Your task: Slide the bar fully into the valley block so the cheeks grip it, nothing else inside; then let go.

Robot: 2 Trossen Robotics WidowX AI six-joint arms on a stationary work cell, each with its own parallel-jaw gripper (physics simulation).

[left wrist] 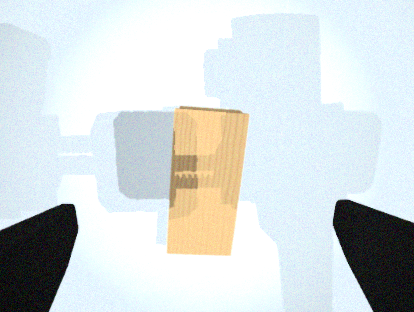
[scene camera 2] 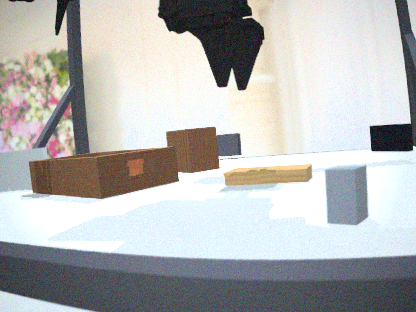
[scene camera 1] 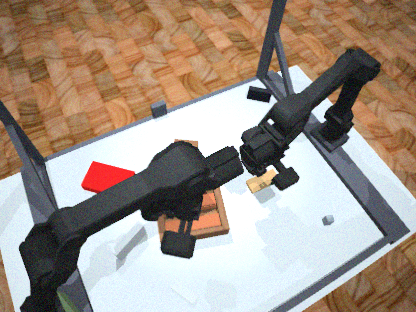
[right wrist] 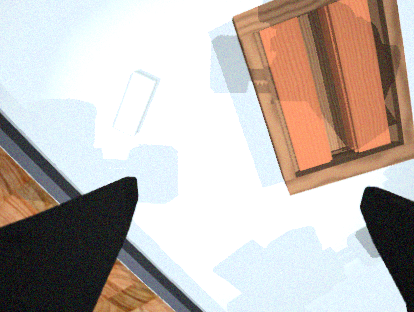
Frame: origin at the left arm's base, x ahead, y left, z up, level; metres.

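Seen in the pictures: left gripper, fingertip midpoint: [left wrist: 207, 216] [scene camera 2: 233, 89]; right gripper, fingertip midpoint: [scene camera 2: 26, 36] [scene camera 1: 187, 222] [right wrist: 248, 192]; left arm's base at its link origin: [scene camera 1: 330, 133].
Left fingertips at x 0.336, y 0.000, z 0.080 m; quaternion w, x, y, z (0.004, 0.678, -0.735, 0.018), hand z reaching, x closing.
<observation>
Offsets run from my left fingertips to a thing's middle. "pt": to the spot under its first point.
The pale wooden bar @[dy -0.004, dx -0.034, dz -0.108 m] [scene camera 1: 255, 184] [scene camera 2: 267, 175] [left wrist: 205, 222] lies flat on the table, apart from the valley block. The valley block is a brown open box @[dy -0.037, dx +0.220, dz -0.091 m] [scene camera 1: 212, 231] [scene camera 2: 75, 177] [right wrist: 345, 169] with two orange cheeks @[pt dy -0.009, dx +0.232, dz -0.077 m] [right wrist: 300, 100] inside and a narrow shadowed gap between them. No bar shows in that gap. My left gripper [scene camera 1: 270, 172] [scene camera 2: 232, 87] [left wrist: 207, 216] is open and empty above the bar, which shows between its fingertips in the left wrist view. My right gripper [right wrist: 248, 192] is open and empty, high beside the valley block. In scene camera 1, its arm hides part of the block.
A red block @[dy -0.276, dx +0.365, dz -0.101 m] [scene camera 1: 105, 177] lies at the left. A brown block @[dy -0.210, dx +0.123, dz -0.079 m] [scene camera 1: 186, 143] [scene camera 2: 192, 149] stands behind the valley block. A small grey block @[dy +0.213, dx -0.108, dz -0.098 m] [scene camera 1: 328, 219] [scene camera 2: 345, 195], a black box @[dy -0.279, dx -0.250, dz -0.091 m] [scene camera 1: 259, 94] [scene camera 2: 391, 137] and a white block @[dy +0.128, dx +0.353, dz -0.109 m] [right wrist: 134, 102] also lie on the table.
</observation>
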